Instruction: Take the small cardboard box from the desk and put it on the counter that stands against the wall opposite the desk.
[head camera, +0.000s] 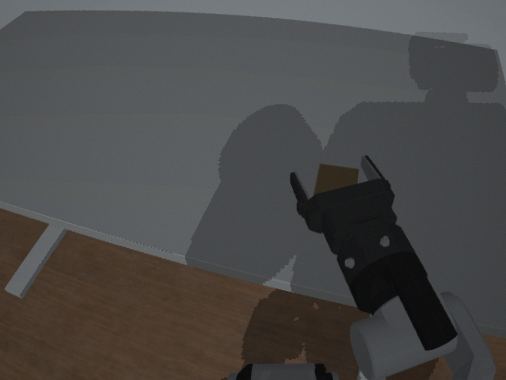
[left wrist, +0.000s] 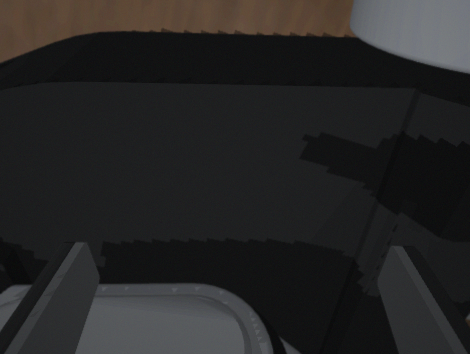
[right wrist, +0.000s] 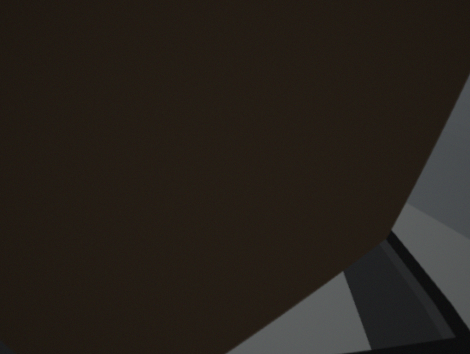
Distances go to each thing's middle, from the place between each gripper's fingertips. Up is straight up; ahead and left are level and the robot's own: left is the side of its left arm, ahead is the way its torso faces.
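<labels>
My right hand is 1 cm to the left of the cardboard box (head camera: 330, 177), 1 cm beyond it and 5 cm above it. As for my left hand, the box is 30 cm to the right of it, 49 cm ahead of it and 43 cm above it.
</labels>
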